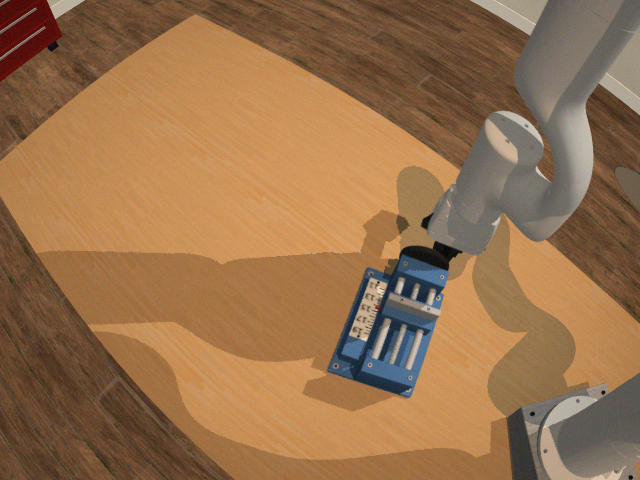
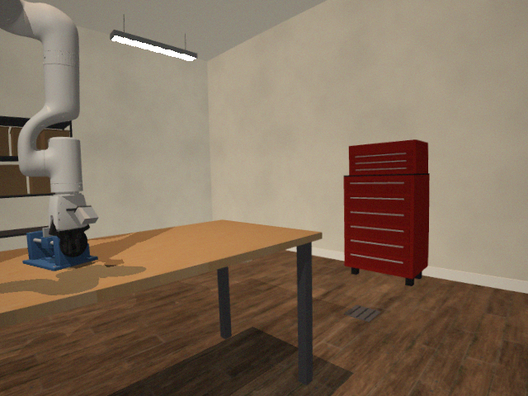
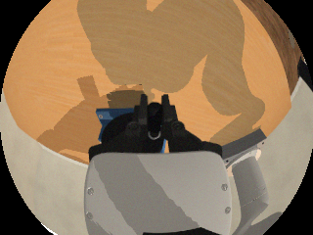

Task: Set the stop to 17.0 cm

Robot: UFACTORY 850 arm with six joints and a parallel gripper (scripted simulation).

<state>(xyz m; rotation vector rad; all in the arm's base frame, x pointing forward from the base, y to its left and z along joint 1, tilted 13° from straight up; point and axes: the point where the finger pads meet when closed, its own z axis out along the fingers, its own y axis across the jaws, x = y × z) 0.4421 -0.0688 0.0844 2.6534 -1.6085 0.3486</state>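
Right now my hand is 2 cm to the right of the black handwheel. The rest, counted from my hand: grey stop bar (2 cm behind, 14 cm to the left, 1 cm above).
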